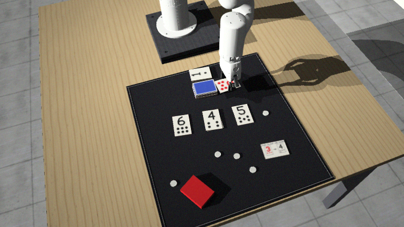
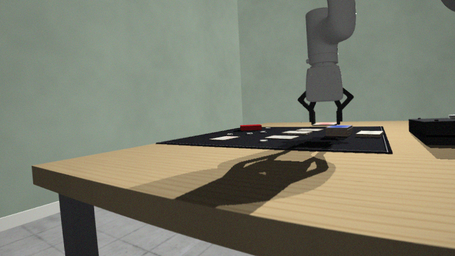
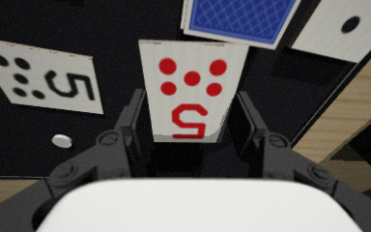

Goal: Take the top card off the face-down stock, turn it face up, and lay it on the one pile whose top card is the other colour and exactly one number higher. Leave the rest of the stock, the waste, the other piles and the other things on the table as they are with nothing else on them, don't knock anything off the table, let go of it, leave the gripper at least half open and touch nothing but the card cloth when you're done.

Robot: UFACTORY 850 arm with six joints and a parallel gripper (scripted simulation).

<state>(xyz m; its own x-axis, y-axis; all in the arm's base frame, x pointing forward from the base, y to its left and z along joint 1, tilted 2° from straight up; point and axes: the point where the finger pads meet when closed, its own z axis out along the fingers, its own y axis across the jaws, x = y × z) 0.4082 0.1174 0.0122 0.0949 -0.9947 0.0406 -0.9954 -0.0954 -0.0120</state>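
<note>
Right now the black card cloth is 17 cm ahead of my hand, 8 cm to the right of it and 7 cm below it. From my hand the other things lie so: red block (38 cm ahead, 23 cm to the right, 5 cm below); then rule card (31 cm ahead, 8 cm to the left, 5 cm below).
</note>
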